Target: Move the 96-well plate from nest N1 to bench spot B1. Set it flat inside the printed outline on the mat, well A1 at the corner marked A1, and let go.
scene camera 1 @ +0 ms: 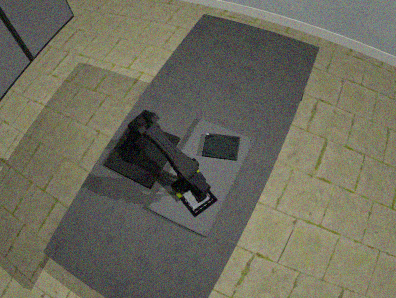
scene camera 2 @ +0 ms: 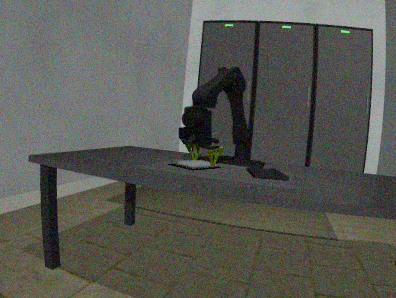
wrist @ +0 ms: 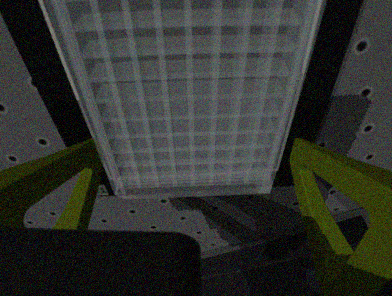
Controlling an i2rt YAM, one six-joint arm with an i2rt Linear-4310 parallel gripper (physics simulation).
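Places are measured from the arm's base along level axes (x right, y back, z down), in metres.
Where they show: gripper, fingertip midpoint: point(scene camera 2: 203, 164) point(wrist: 196, 148); arm's base, link origin: point(scene camera 1: 140, 145) point(scene camera 2: 240, 160).
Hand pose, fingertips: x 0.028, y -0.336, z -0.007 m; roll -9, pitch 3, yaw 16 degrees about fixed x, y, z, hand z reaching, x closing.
Each offset is from my fingertips to the top centre of the thing. "pt": to the spot under its first point. Level surfaces: height alone.
The pale, clear 96-well plate @[dy -0.036, dx +0.008, dz -0.010 m] point(scene camera 1: 195, 204) point(scene camera 2: 192, 163) point(wrist: 195, 100) lies flat on the mat, inside the thick black printed outline point(scene camera 1: 195, 214) point(wrist: 30, 60). Black band shows along both long sides of it in the wrist view. A small, dim label @[pt dy +0.020, dx -0.064, dz +0.004 m] point(wrist: 103, 190) lies by its near left corner; its text and the plate's own well A1 cannot be made out. My gripper point(scene camera 1: 189, 183) point(scene camera 2: 204, 162) point(wrist: 196, 148) is open, its yellow fingertips on either side of the plate near its near end, with thin gaps beside it. The dark nest N1 @[dy +0.006, dx -0.251, dz -0.012 m] point(scene camera 1: 220, 146) point(scene camera 2: 268, 174) holds no plate.
The light grey mat @[dz +0.005 m] point(scene camera 1: 172, 212) with small dark holes lies on the dark grey table @[dz +0.019 m] point(scene camera 1: 250, 65) point(scene camera 2: 90, 157). The arm's dark base plate point(scene camera 1: 145, 177) is beside the mat. Tall dark cabinets point(scene camera 2: 285, 95) stand behind the table.
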